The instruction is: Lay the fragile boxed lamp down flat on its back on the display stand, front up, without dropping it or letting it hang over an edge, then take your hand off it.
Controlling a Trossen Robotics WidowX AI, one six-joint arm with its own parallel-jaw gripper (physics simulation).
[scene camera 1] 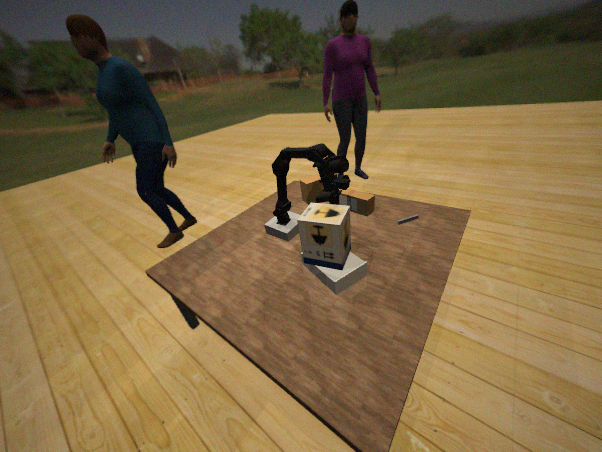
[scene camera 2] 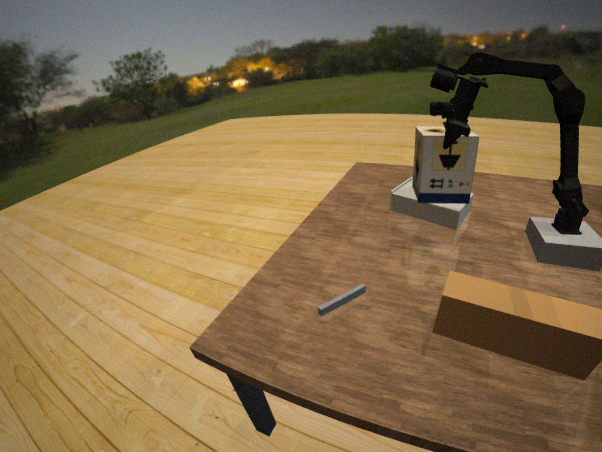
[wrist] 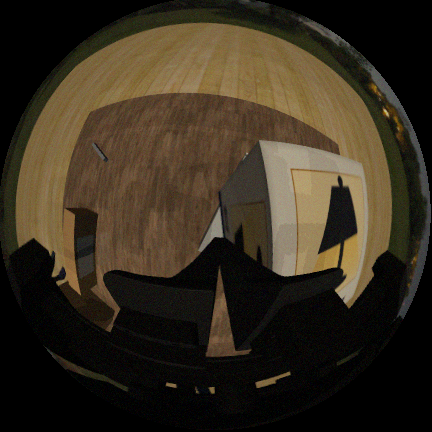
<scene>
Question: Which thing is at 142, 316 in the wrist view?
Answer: The gripper.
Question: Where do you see a display stand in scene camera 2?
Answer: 403, 199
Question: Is the gripper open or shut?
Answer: Shut.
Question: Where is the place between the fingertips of the gripper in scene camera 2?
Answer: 444, 148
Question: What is the gripper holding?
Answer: Nothing.
</scene>
